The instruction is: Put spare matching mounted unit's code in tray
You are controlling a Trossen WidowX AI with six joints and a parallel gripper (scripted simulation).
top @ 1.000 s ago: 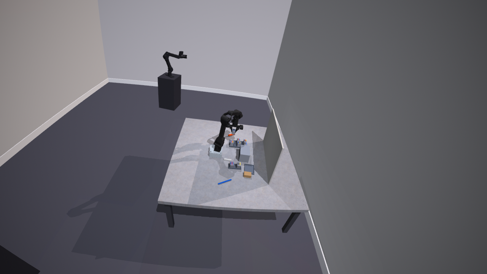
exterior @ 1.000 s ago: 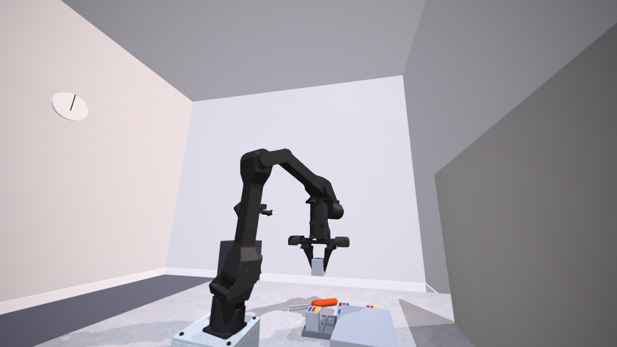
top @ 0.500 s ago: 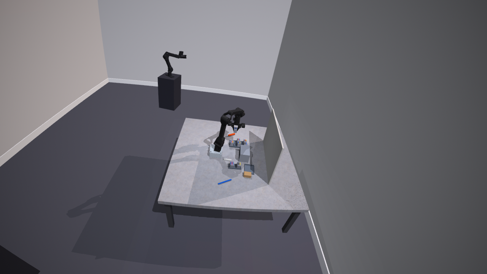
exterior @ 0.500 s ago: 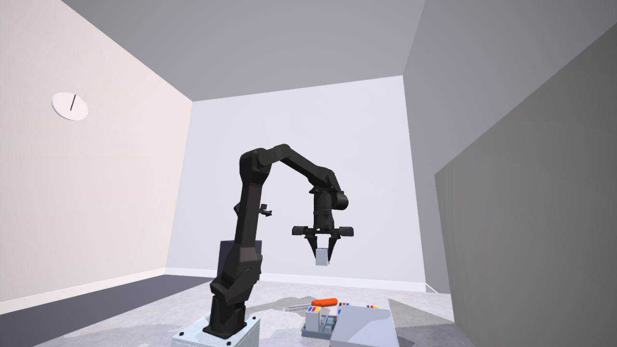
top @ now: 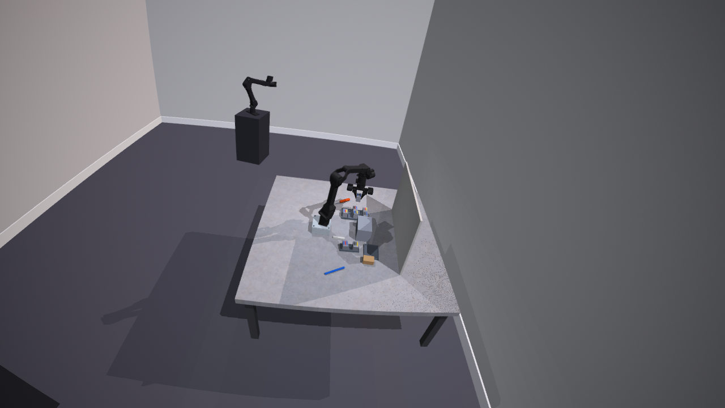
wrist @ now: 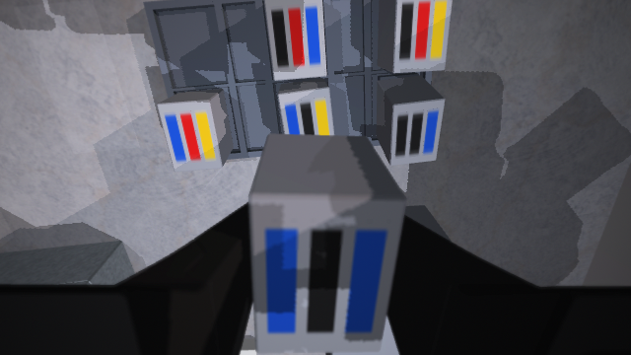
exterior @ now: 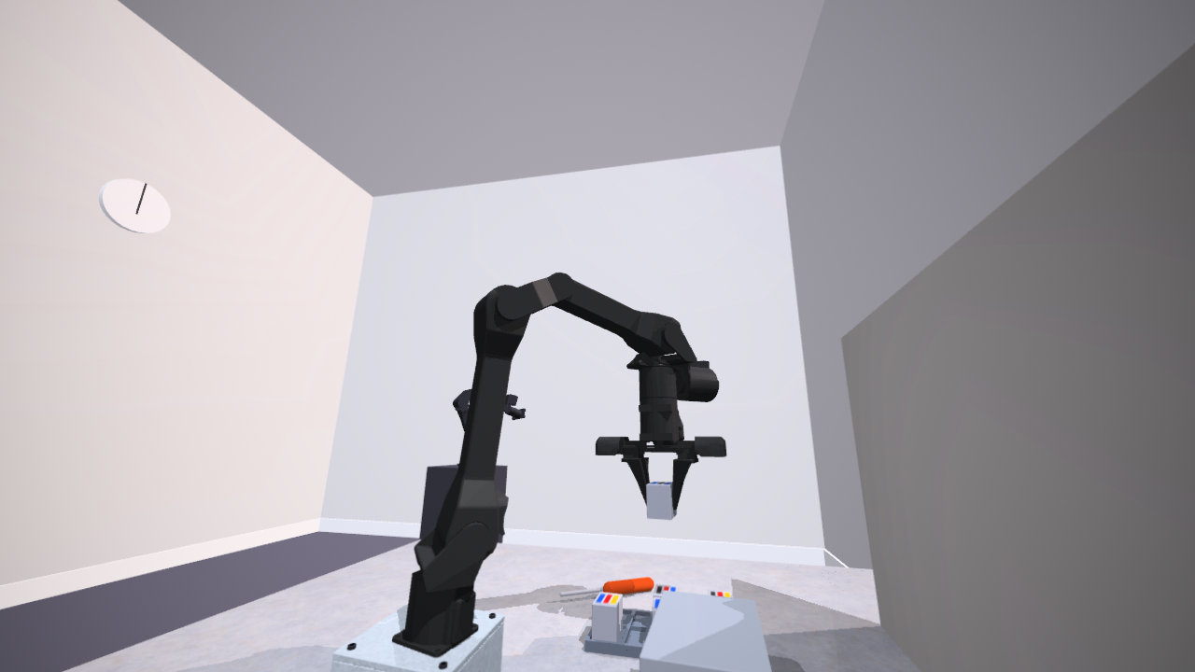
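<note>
Now: the dark grey tray 170 mm ahead of my gripper tip, 340 mm to the right of it and 170 mm below it. Round my gripper tip: upright grey panel (330 mm ahead, 140 mm to the right, 50 mm above); then mounted unit (80 mm ahead, 160 mm to the right, 120 mm below); then spare (80 mm behind, 20 mm to the right, 130 mm below).
</note>
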